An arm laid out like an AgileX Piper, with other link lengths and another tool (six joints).
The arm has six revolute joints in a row. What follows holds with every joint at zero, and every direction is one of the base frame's.
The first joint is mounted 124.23 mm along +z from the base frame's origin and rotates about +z.
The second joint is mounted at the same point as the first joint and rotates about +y.
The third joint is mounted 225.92 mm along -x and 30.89 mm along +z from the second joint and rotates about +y.
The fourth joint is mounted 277.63 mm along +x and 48.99 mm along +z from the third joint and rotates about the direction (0.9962, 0, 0.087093).
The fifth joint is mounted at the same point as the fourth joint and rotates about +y.
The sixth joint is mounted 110.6 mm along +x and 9.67 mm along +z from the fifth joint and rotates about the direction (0.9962, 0, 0.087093).
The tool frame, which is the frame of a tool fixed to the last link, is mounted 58.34 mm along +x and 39 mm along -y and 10.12 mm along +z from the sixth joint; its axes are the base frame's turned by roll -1.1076, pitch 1.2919 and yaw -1.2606 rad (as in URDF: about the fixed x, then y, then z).
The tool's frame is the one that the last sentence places.
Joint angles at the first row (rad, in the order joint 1, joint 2, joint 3, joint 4, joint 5, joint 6):
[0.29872 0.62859 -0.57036 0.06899 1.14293 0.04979]
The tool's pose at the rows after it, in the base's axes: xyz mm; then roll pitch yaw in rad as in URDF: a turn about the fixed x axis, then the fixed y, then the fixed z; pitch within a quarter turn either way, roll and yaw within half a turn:
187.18 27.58 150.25 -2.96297 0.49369 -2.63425
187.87 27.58 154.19 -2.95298 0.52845 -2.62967
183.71 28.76 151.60 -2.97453 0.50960 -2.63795
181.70 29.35 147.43 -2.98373 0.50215 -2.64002
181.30 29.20 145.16 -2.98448 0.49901 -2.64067
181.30 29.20 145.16 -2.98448 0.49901 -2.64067
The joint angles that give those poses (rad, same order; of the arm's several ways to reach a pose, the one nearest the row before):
[0.29869 0.55366 -0.49222 0.06902 1.10606 0.05049]
[0.29877 0.52587 -0.48511 0.06811 1.09094 0.04972]
[0.29877 0.52341 -0.48331 0.08260 1.11399 0.04971]
[0.29871 0.51793 -0.46973 0.09010 1.11500 0.04739]
[0.29868 0.51680 -0.46218 0.09012 1.11178 0.04735]
[0.29868 0.51680 -0.46218 0.09012 1.11178 0.04735]

